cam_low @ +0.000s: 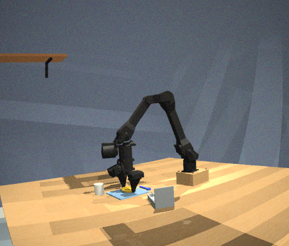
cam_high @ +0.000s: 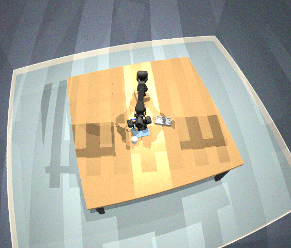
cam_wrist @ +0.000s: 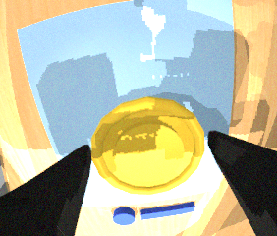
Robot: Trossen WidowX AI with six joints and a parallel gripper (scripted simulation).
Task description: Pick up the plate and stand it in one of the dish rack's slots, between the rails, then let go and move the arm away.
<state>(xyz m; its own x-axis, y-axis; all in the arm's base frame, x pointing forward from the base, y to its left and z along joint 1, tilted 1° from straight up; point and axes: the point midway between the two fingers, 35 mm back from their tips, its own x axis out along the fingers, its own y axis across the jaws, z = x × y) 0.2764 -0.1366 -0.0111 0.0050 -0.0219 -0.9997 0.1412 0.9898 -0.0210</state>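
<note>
My gripper tip is right at the yellow plate. The rest, counted from my gripper tip: white cup: 100 mm ahead, 80 mm to the right, 10 mm above; blue utensil: 90 mm behind, 20 mm to the left, 10 mm below; mat: 10 mm ahead, 10 mm below.
</note>
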